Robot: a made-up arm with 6 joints.
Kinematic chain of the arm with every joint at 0, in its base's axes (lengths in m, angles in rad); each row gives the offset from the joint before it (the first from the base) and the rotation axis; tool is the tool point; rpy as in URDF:
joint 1: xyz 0 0 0.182 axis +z
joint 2: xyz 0 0 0 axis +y
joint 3: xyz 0.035 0 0.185 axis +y
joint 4: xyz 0.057 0 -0.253 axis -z
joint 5: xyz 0 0 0 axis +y
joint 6: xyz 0.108 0 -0.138 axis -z
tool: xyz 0 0 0 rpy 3.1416 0 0
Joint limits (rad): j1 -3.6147..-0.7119 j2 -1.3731..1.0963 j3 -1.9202..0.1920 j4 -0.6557..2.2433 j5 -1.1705..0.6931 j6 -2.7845..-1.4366
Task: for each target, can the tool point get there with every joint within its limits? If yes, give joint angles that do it. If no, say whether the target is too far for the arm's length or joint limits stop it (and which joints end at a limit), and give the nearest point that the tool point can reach.
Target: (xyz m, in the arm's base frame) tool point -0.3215 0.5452 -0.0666
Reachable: no: too far | nearest point -0.3298 0.3370 0.0080 | short by 0.221 m
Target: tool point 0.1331 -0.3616 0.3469
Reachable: yes | joints -1.1337 -0.4025 -0.7561 0.3273 0.0507 -2.4230
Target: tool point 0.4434 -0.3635 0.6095
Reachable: no: too far | nearest point 0.3618 -0.3012 0.5330 | short by 0.128 m
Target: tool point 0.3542 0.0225 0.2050
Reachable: no: joint limits stop it (at a limit: joint 1, joint 4) | nearest point 0.2617 -0.0847 0.2050 | short by 0.142 m
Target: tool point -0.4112 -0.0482 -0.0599
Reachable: yes | joints -2.9776 0.8646 -1.0680 0.1612 -0.1046 -1.7861
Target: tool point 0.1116 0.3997 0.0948
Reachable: no: joint limits stop it (at a limit: joint 2, joint 3, joint 4) | nearest point 0.0592 0.2120 0.0973 | short by 0.195 m
